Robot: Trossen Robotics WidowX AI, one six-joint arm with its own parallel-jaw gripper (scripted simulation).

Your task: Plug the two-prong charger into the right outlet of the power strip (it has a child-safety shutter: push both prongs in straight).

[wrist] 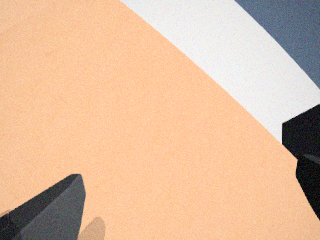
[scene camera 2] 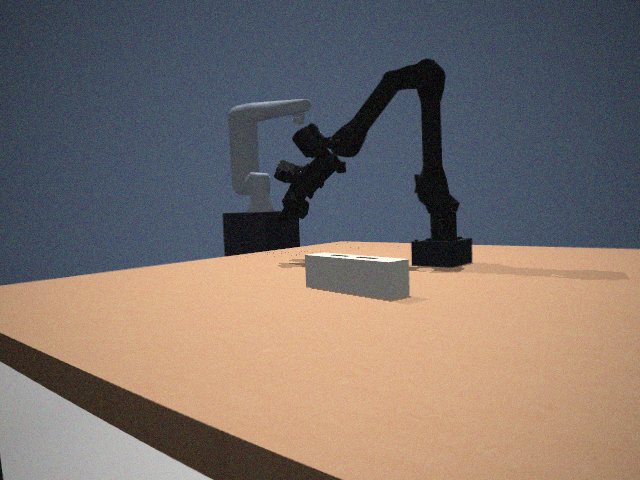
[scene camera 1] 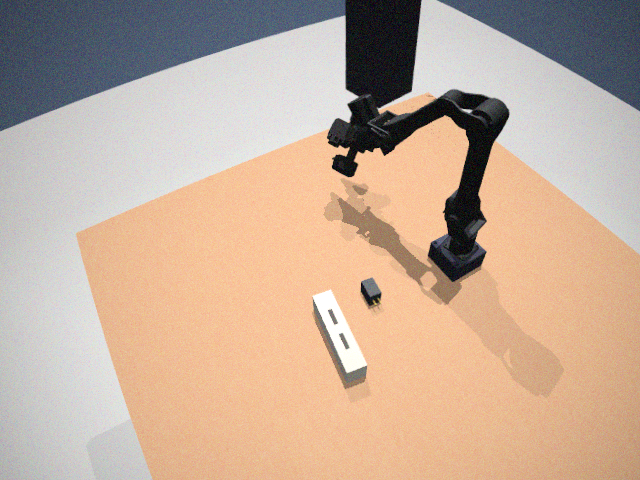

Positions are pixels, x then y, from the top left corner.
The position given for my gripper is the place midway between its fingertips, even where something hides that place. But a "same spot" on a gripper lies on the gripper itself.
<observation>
my gripper: wrist 194,176; scene camera 2; scene camera 1
same spot on my gripper: [scene camera 1: 344,134] = [scene camera 2: 292,170]
</observation>
